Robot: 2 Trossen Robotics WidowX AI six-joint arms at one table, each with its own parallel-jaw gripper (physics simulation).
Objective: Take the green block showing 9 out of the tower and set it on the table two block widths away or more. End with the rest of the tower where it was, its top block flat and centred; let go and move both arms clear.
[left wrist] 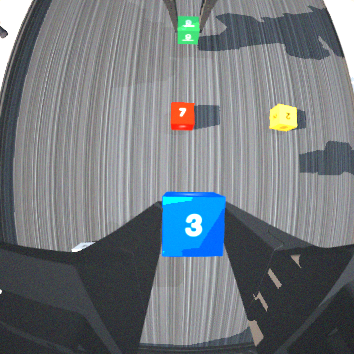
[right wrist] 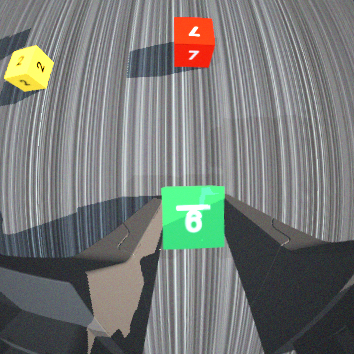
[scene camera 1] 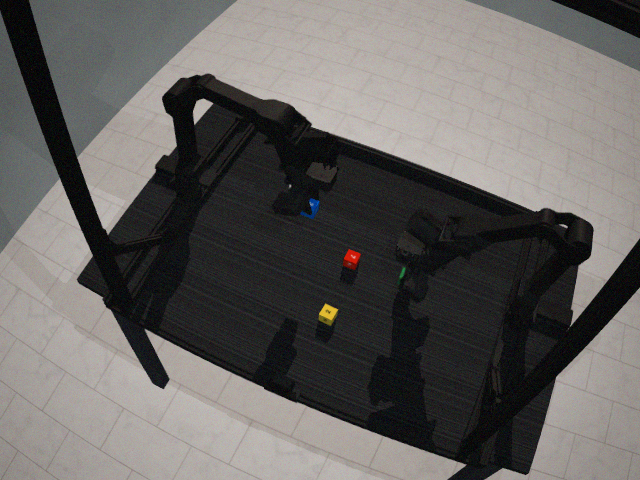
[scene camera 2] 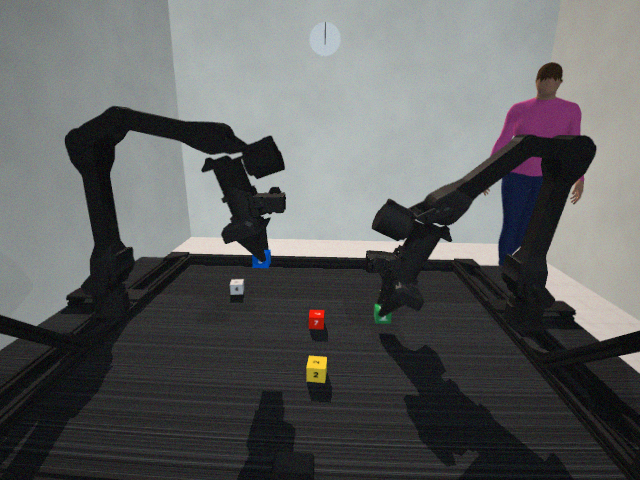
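Pixels of known places: left gripper, between the fingertips: [left wrist: 191, 208] [scene camera 1: 313, 208] [scene camera 2: 265, 258]; right gripper, between the fingertips: [left wrist: 187, 31] [right wrist: 191, 201] [scene camera 1: 403, 275] [scene camera 2: 379, 311]; left arm's base, origin of its link: [scene camera 1: 188, 195] [scene camera 2: 112, 310]; right arm's base, origin of its link: [scene camera 1: 516, 323] [scene camera 2: 522, 323].
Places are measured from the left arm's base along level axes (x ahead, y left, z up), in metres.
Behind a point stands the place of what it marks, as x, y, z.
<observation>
The green block showing 9 [scene camera 1: 402, 275] @(0.598, -0.012, 0.033) [scene camera 2: 382, 316] [left wrist: 188, 31] @(0.592, -0.005, 0.030) [right wrist: 193, 232] @(0.615, -0.004, 0.033) is between the fingers of my right gripper [right wrist: 191, 201] @(0.601, -0.004, 0.022), which is shut on it and holds it a little above the table, to the right of the red block in both scene views. The red block showing 7 [scene camera 1: 352, 259] @(0.470, -0.006, 0.010) [scene camera 2: 316, 319] @(0.466, -0.013, 0.005) [left wrist: 182, 116] @(0.460, 0.002, 0.010) [right wrist: 194, 42] @(0.481, 0.003, 0.010) sits flat on the table with no block on top. My left gripper [left wrist: 191, 208] @(0.359, -0.001, 0.138) is shut on the blue block showing 3 [scene camera 1: 311, 208] @(0.359, -0.012, 0.151) [scene camera 2: 261, 259] [left wrist: 193, 227] @(0.351, -0.001, 0.151), held above the table, left of and behind the red block.
A yellow block showing 2 [scene camera 1: 328, 314] @(0.477, -0.168, 0.009) [scene camera 2: 316, 369] @(0.475, -0.178, 0.007) [left wrist: 283, 117] @(0.469, -0.153, 0.010) [right wrist: 29, 68] @(0.486, -0.147, 0.008) lies in front of the red block. A white block [scene camera 2: 236, 286] @(0.250, 0.137, 0.004) [left wrist: 83, 246] @(0.263, 0.154, 0.000) lies at the back left, near the left arm. A person [scene camera 2: 542, 124] stands behind the table at the right.
</observation>
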